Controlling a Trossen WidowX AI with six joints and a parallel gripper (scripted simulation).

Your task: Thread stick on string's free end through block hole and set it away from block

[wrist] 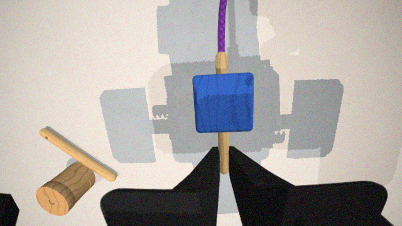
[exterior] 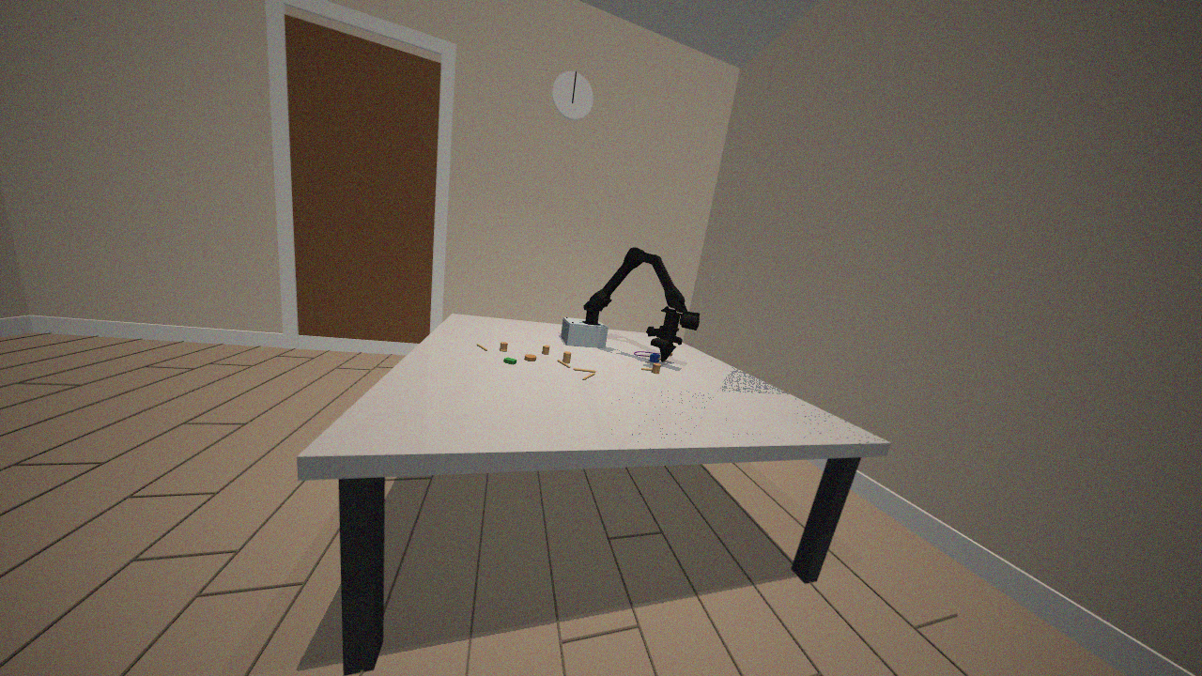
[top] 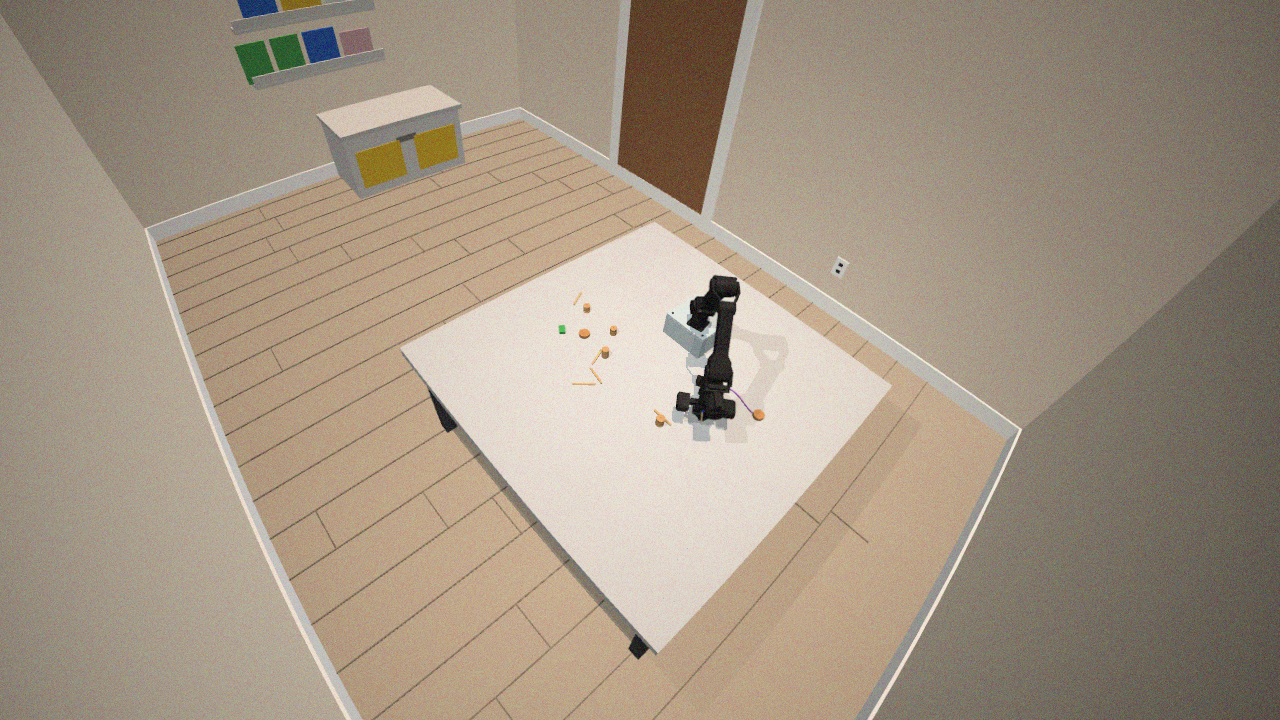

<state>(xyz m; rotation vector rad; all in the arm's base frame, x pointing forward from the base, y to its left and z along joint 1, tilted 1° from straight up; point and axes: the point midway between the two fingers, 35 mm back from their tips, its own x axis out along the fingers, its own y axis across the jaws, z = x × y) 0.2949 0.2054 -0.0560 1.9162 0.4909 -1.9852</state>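
Right now my gripper tip is 6 cm past the purple string and 3 cm to the left of it. From my gripper tip the other things lie so: thin wooden stick: 4 cm behind, 2 cm to the right, 1 cm above; blue wooden block: 3 cm behind, 2 cm to the right; short round wooden block: 10 cm to the right, 9 cm ahead.
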